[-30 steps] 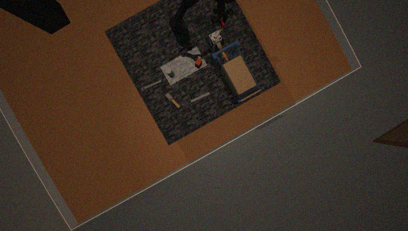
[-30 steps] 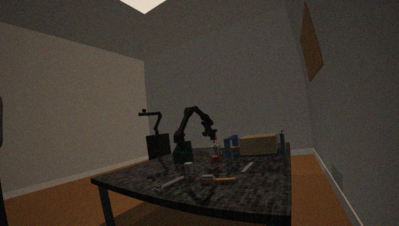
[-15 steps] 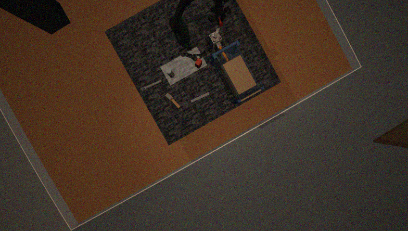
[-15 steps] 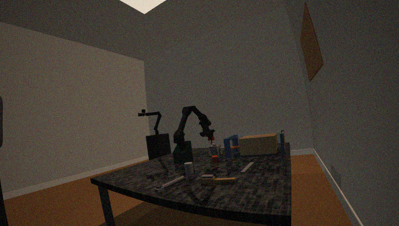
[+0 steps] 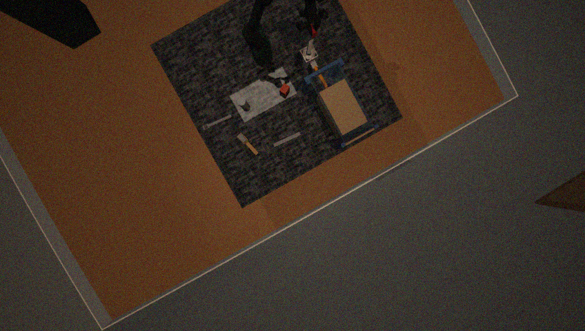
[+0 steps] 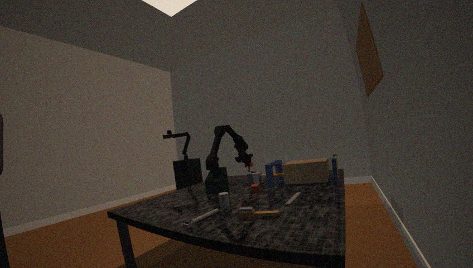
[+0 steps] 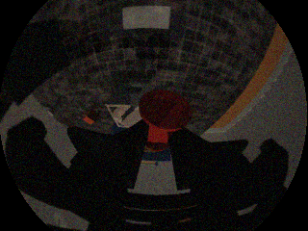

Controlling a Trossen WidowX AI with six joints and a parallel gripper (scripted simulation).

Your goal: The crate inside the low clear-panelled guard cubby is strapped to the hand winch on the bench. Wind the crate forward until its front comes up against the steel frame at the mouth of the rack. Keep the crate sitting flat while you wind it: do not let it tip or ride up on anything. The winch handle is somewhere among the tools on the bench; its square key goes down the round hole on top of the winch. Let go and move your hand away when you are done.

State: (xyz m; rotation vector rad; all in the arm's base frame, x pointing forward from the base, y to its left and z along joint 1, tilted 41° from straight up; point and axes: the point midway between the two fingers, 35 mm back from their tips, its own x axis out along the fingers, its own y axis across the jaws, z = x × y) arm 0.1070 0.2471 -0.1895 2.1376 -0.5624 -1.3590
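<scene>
My gripper tip is now 22 cm short of the blue steel frame, 7 cm to the left of it and 3 cm above it. From my gripper tip the other things lie so: red grip (1 cm behind); then winch handle (1 cm ahead, 2 cm to the right, 3 cm below); then winch (5 cm ahead, 7 cm to the right, 10 cm below).
</scene>
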